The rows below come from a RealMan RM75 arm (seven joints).
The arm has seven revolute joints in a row. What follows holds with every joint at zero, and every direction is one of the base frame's.
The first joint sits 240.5 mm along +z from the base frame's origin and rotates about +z.
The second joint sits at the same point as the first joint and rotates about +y.
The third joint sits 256 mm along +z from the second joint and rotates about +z.
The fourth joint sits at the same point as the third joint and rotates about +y.
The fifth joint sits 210 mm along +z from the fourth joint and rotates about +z.
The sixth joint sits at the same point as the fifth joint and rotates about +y.
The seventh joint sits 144 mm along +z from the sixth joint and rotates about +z.
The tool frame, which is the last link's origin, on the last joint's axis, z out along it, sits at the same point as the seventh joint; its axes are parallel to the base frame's.
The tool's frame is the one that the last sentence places.
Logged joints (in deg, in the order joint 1, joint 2, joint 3, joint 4, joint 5, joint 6, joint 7), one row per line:
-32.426 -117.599 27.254 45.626 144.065 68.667 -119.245
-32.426 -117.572 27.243 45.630 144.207 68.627 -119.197
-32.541 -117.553 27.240 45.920 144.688 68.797 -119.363
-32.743 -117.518 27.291 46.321 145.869 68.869 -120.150
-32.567 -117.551 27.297 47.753 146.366 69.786 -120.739
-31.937 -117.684 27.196 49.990 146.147 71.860 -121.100
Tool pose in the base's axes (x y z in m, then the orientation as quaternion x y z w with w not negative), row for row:
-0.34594 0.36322 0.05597 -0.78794 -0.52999 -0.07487 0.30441
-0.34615 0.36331 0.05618 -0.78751 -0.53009 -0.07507 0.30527
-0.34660 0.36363 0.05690 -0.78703 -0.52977 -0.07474 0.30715
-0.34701 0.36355 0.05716 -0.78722 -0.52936 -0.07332 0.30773
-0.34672 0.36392 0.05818 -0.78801 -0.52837 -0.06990 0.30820
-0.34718 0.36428 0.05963 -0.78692 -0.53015 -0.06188 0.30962
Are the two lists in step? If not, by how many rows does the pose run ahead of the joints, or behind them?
The pose runs 2 rows behind the joints: the pose in row i belongs to the joints in row i - 2.
